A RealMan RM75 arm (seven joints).
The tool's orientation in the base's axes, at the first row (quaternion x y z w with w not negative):
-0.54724, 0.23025, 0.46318, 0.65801
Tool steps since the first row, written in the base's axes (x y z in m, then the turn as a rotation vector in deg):
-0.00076, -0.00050, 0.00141, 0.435, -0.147, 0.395
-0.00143, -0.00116, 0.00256, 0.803, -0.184, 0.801
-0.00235, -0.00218, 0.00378, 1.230, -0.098, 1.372
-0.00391, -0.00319, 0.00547, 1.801, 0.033, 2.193
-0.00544, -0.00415, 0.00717, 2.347, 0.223, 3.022
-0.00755, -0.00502, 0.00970, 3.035, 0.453, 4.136
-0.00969, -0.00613, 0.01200, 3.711, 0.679, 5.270
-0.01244, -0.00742, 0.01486, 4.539, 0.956, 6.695
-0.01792, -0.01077, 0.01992, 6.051, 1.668, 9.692
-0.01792, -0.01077, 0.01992, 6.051, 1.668, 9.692
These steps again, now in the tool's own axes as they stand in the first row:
-0.00167, -0.00005, 0.00010, -0.170, -0.571, -0.109
-0.00315, -0.00003, -0.00004, -0.341, -1.093, -0.099
-0.00493, 0.00017, -0.00044, -0.574, -1.752, 0.062
-0.00739, 0.00069, -0.00057, -0.927, -2.664, 0.311
-0.00982, 0.00117, -0.00065, -1.277, -3.560, 0.621
-0.01316, 0.00173, -0.00028, -1.777, -4.724, 1.024
-0.01642, 0.00244, -0.00021, -2.300, -5.888, 1.432
-0.02047, 0.00339, -0.00001, -2.971, -7.331, 1.942
-0.02832, 0.00564, -0.00052, -4.441, -10.173, 3.182
-0.02832, 0.00564, -0.00052, -4.441, -10.173, 3.182

